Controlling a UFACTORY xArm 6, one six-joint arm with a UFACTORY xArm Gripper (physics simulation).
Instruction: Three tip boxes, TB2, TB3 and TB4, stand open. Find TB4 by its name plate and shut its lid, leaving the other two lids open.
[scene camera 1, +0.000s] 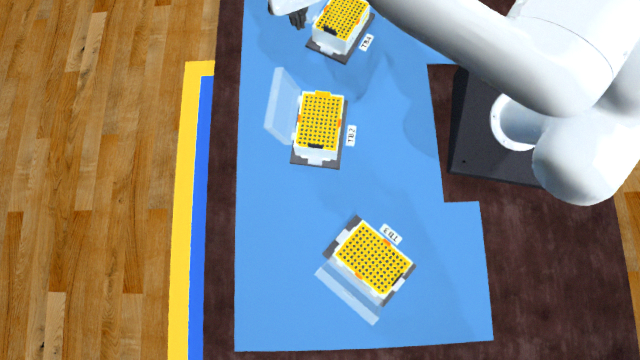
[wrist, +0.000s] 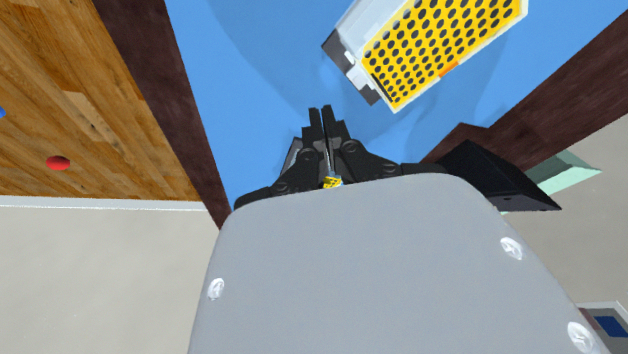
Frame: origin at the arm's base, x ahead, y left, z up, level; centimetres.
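Seen in the pictures: gripper, fingertip midpoint: (scene camera 1: 298, 24) (wrist: 321, 123); arm's base at its link origin: (scene camera 1: 519, 119).
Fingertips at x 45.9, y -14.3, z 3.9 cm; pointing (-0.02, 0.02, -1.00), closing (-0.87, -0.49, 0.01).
Note:
Pixels of each thing's top centre, then the offset from my fingertips to it. Level surfaces: height alone.
- TB4 at its top centre: (wrist: 448, 39) (scene camera 1: 342, 10) dx -8.3, dy -7.8, dz -4.0 cm
- TB2 at its top centre: (scene camera 1: 319, 117) dx -5.9, dy +18.2, dz -4.0 cm
- TB3 at its top centre: (scene camera 1: 374, 258) dx -18.2, dy +43.9, dz -4.0 cm
- blue mat at its surface level: dz -11.5 cm
- dark brown surface at its surface level: dz -11.8 cm
TB4 (scene camera 1: 341, 22) (wrist: 430, 55), a white tip box with a yellow rack, stands at the top of the scene view beside its name plate (scene camera 1: 366, 42). The pose of its clear lid cannot be made out. My gripper (scene camera 1: 299, 23) (wrist: 321, 123) is shut and empty, just left of TB4 in the scene view; whether it touches the lid cannot be told. TB2 (scene camera 1: 320, 122) stands below TB4 with its clear lid (scene camera 1: 282, 107) open to the left, its plate (scene camera 1: 351, 135) at the right. TB3 (scene camera 1: 374, 257) stands lower, its lid (scene camera 1: 347, 295) open toward the lower left, its plate (scene camera 1: 390, 233) above.
The boxes stand on a blue mat (scene camera 1: 280, 225) (wrist: 240, 85) over a dark brown surface (scene camera 1: 545, 260). The dark robot base (scene camera 1: 475, 135) (wrist: 480, 165) is at the right. My white arm (scene camera 1: 490, 45) crosses the upper right. A red disc (wrist: 57, 162) lies on the wooden floor (wrist: 125, 150).

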